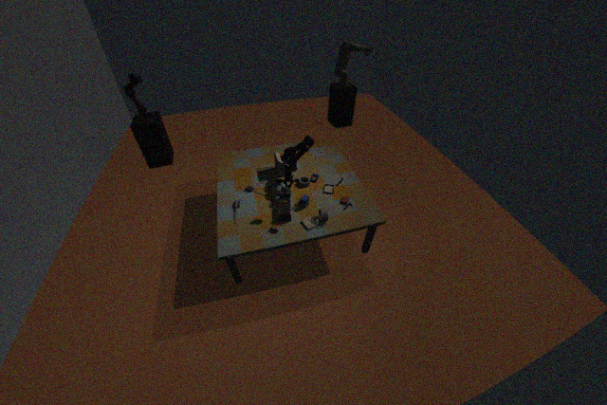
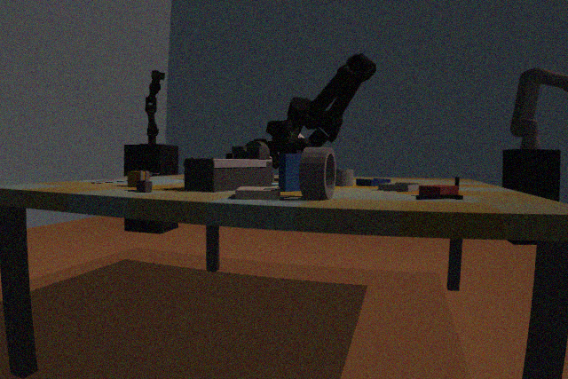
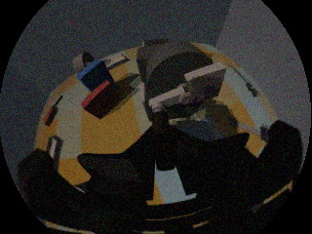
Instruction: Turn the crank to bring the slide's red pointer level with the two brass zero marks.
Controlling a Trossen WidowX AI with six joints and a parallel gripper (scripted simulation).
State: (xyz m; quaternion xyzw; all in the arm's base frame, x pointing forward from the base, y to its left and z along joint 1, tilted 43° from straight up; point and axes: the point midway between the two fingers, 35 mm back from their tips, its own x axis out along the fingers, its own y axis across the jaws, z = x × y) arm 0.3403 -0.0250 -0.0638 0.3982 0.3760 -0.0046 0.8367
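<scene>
The dark crank handle is 2 cm behind my gripper tip, 1 cm to the left of it and 3 cm above it. Also, from my gripper tip: blue block (16 cm ahead, 9 cm to the left, 1 cm below); red pointer (15 cm ahead, 8 cm to the right, 3 cm above); yellow block (20 cm ahead, 31 cm to the right, 3 cm below).
</scene>
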